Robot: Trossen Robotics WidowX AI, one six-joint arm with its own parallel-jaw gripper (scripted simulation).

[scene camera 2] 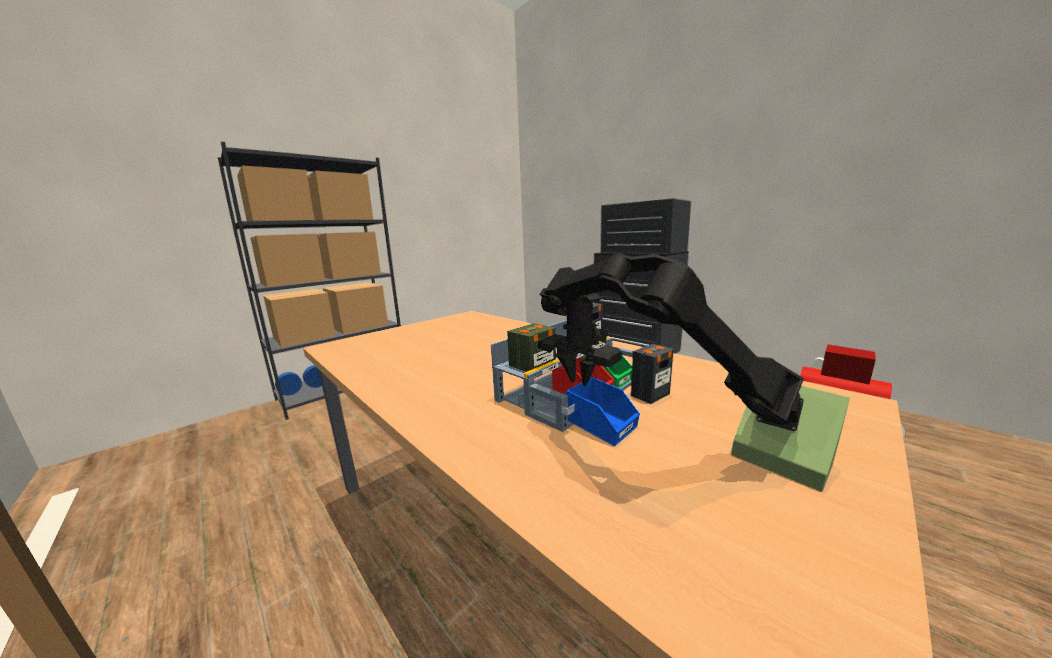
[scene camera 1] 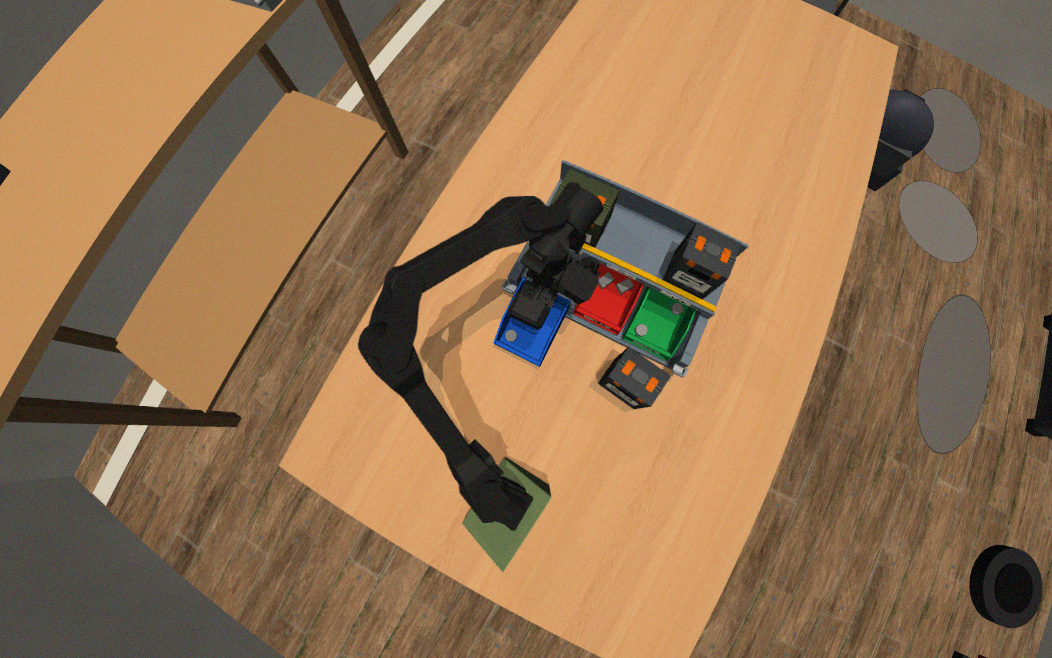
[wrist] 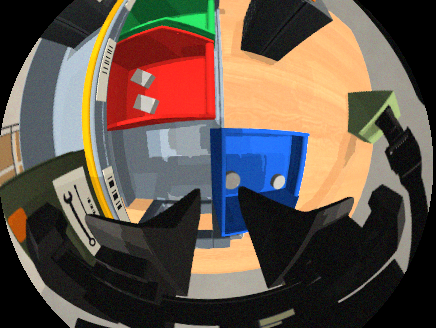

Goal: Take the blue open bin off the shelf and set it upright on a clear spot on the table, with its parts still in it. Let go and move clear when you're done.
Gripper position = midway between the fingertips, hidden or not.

In view: the gripper (scene camera 1: 547, 288), a blue open bin (scene camera 2: 591, 401), a red bin (scene camera 1: 614, 309) and a green bin (scene camera 1: 666, 330).
The blue open bin is seen too in scene camera 1 (scene camera 1: 532, 344) and in the wrist view (wrist: 255, 158). The red bin is seen too in scene camera 2 (scene camera 2: 561, 382) and in the wrist view (wrist: 183, 62). The gripper also shows in scene camera 2 (scene camera 2: 579, 383) and in the wrist view (wrist: 219, 193).
